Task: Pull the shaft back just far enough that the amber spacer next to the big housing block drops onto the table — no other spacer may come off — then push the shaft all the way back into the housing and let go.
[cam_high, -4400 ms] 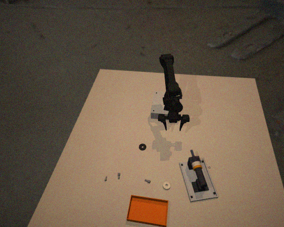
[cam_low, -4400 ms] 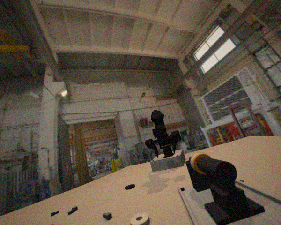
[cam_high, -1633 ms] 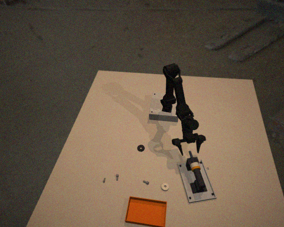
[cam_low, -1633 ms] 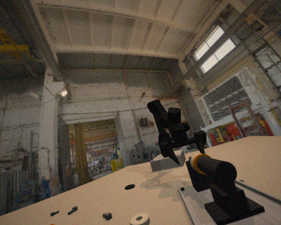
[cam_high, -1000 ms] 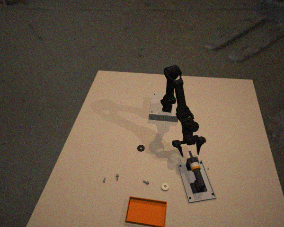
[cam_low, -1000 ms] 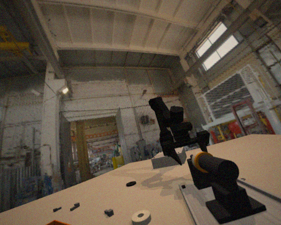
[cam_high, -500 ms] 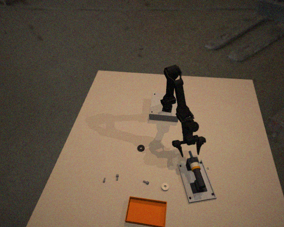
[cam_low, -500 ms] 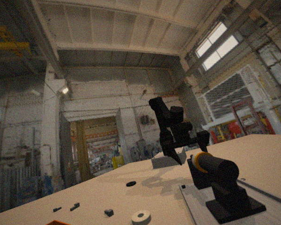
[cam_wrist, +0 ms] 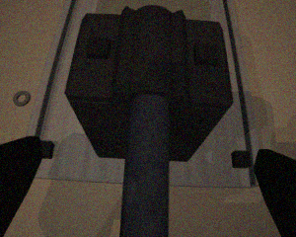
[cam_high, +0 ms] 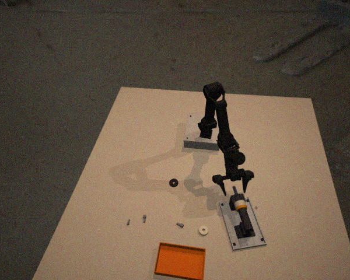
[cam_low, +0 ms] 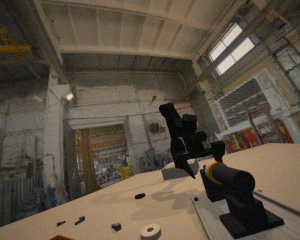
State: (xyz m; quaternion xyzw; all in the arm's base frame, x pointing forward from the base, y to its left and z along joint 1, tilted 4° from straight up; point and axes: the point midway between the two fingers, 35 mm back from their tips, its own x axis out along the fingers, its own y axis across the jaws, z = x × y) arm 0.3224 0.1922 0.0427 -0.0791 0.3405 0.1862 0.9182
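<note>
Right now my gripper tip is 6 cm short of the dark shaft, 3 cm to the right of it and 2 cm below it. The rest, counted from my gripper tip: orange tray: 34 cm ahead, 18 cm to the right, 5 cm below; then white spacer: 6 cm ahead, 3 cm to the left, 2 cm above; then amber spacer: 7 cm ahead, 3 cm to the left, 2 cm above.
</note>
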